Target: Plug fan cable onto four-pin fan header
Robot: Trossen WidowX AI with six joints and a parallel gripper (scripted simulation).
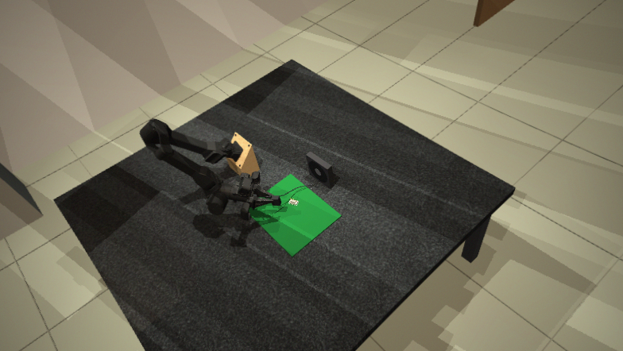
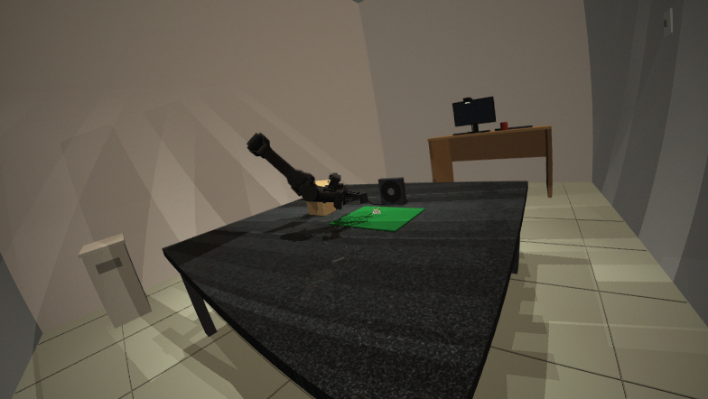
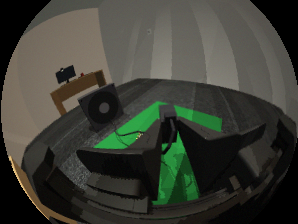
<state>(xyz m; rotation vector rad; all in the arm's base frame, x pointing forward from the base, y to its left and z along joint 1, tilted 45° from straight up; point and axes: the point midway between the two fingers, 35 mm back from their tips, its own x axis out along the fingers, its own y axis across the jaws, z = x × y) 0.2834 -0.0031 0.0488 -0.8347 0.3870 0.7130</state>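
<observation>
Right now my gripper tip is 20 mm short of the green board, 40 mm to the right of it and 110 mm above it. Also, from my gripper tip: dark fan plug 10 mm below; then black fan 30 mm behind, 220 mm to the left, 40 mm below.
</observation>
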